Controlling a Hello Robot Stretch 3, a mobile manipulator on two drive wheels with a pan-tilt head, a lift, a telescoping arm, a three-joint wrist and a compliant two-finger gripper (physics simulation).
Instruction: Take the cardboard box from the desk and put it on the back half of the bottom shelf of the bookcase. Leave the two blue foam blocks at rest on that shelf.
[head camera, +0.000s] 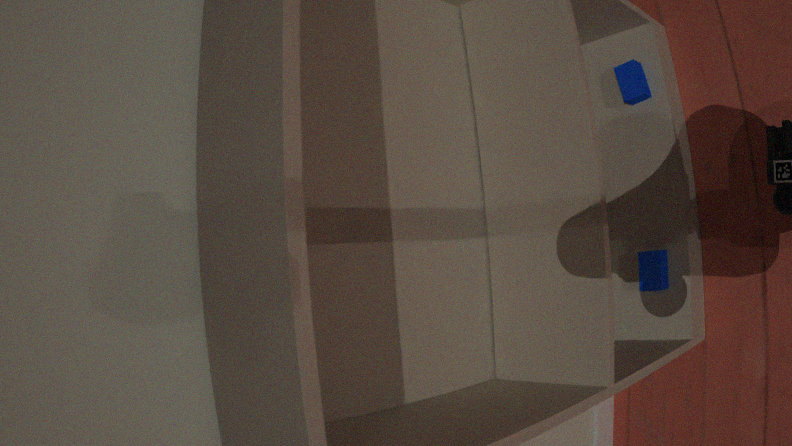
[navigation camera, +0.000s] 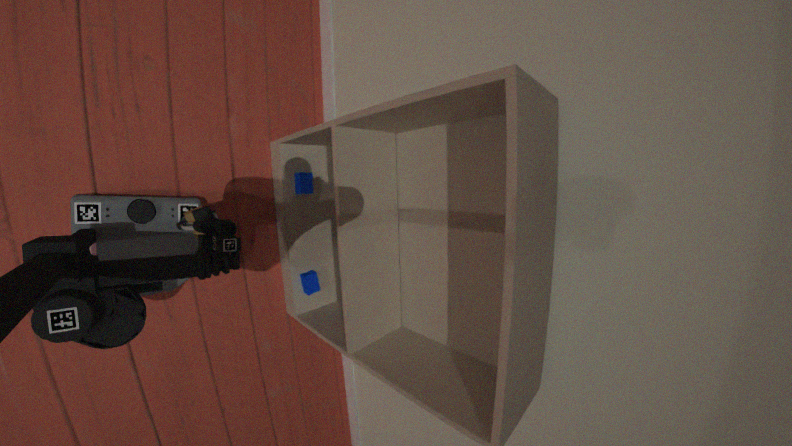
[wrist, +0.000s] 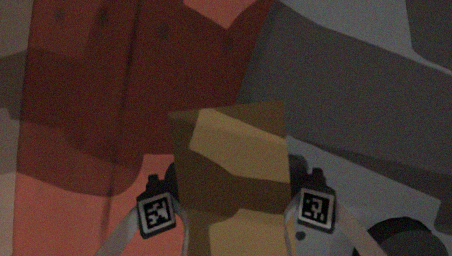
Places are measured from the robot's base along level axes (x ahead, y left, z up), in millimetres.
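Pixels of known places: gripper, between the fingertips: (wrist: 235, 176); robot's base, origin of its link: (navigation camera: 141, 210).
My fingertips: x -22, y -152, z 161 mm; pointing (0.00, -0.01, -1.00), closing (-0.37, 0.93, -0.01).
Ahead of a thing's pixels: the offset from my fingertips to its top centre. "spot": to the spot under its first point. Level surfaces: height alone.
My gripper (wrist: 235, 176) is shut on the cardboard box @[9 mm back, 5 mm right, 62 mm up] (wrist: 240, 155) (navigation camera: 190, 216), one finger on each side, in the wrist view. The box is held outside the bookcase @[spot: 21 mm back, 348 mm right, 889 mm up] (head camera: 293, 166) (navigation camera: 511, 221), in front of it. In the navigation view a small part of the box shows beside the dark wrist. Two blue foam blocks rest on the bottom shelf @[61 mm down] (head camera: 637, 329) (navigation camera: 318, 155): one block @[149 mm ahead, 419 mm right, 16 mm down] (head camera: 653, 270) (navigation camera: 303, 182) in shadow, the other block @[295 mm back, 459 mm right, 16 mm down] (head camera: 632, 81) (navigation camera: 310, 282) in lighter surroundings. The back of that shelf is hidden behind the shelf board above. The desk does not show.
The robot's base (navigation camera: 119, 221) and arm (navigation camera: 149, 265) are left of the bookcase in the navigation view. The wrist's dark housing (head camera: 781, 146) shows at the head view's right edge. The middle shelf's front edge (navigation camera: 339, 265) borders the low opening. A wall (navigation camera: 665, 138) stands behind.
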